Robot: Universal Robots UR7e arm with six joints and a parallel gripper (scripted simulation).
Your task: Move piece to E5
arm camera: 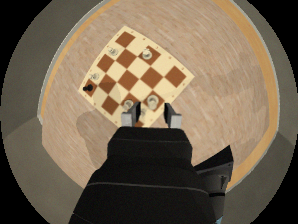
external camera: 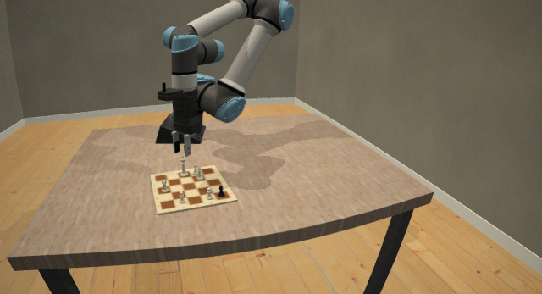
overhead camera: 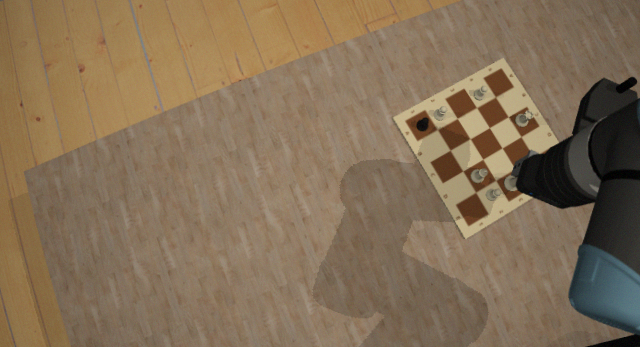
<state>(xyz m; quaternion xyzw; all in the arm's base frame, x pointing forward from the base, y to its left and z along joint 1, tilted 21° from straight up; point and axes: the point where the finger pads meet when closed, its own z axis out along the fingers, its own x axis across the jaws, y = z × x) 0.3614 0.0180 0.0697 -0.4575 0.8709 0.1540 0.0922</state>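
The white chess piece is 60 mm below my hand. The rest, counted from my hand: chessboard: 70 mm ahead, 20 mm to the left, 90 mm below; black pawn: 120 mm ahead, 120 mm to the left, 80 mm below.
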